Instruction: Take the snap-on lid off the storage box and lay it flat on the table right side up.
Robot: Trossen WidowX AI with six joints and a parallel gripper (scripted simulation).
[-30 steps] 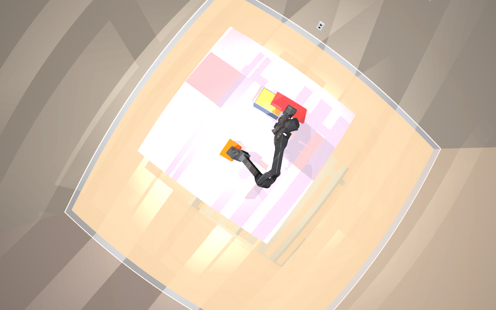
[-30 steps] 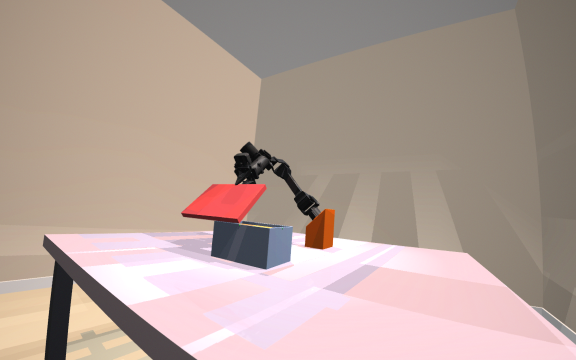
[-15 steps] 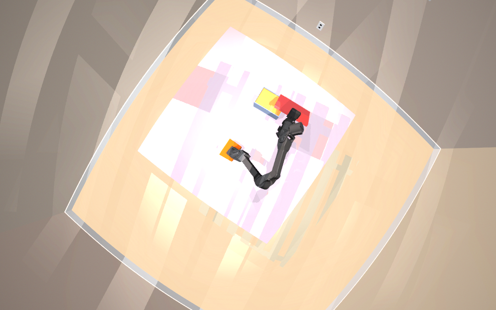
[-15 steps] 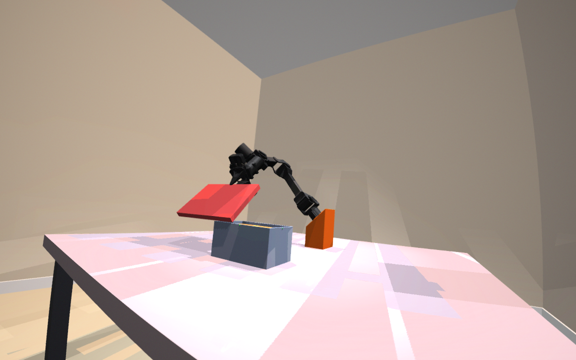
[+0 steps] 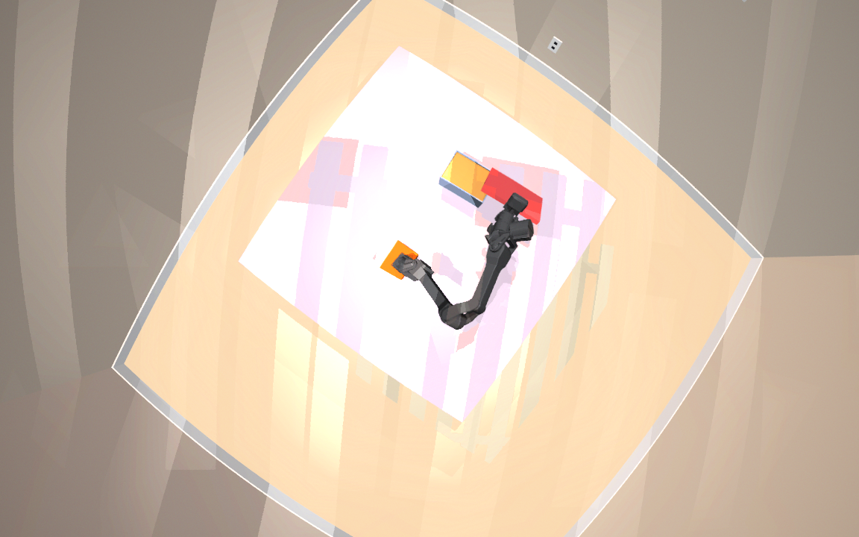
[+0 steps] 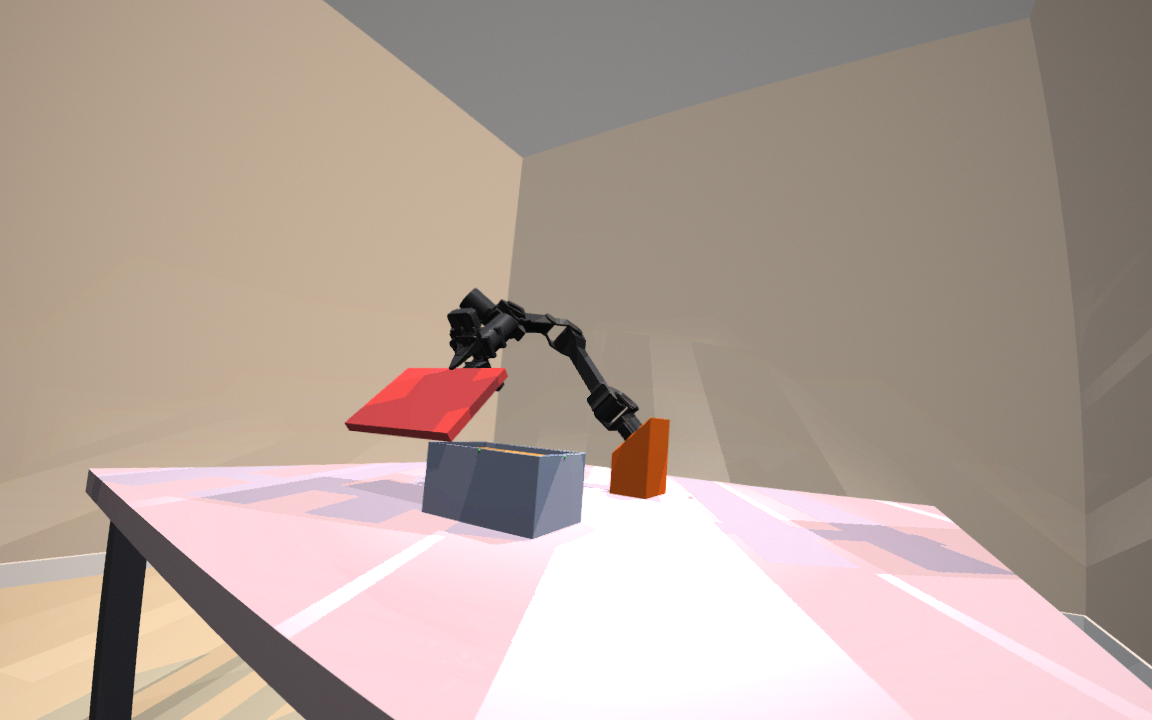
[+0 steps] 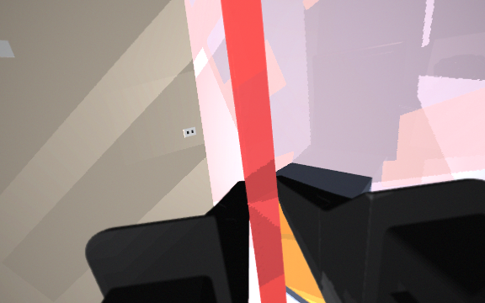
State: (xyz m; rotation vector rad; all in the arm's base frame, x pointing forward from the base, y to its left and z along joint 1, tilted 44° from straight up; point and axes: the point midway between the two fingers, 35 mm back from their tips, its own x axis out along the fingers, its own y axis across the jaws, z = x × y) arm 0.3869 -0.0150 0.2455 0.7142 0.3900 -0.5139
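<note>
My gripper tip is 6 cm short of the red lid, 1 cm to the right of it and 5 cm above it. Also, from my gripper tip: grey-blue storage box (3 cm ahead, 20 cm to the left, 18 cm below).
</note>
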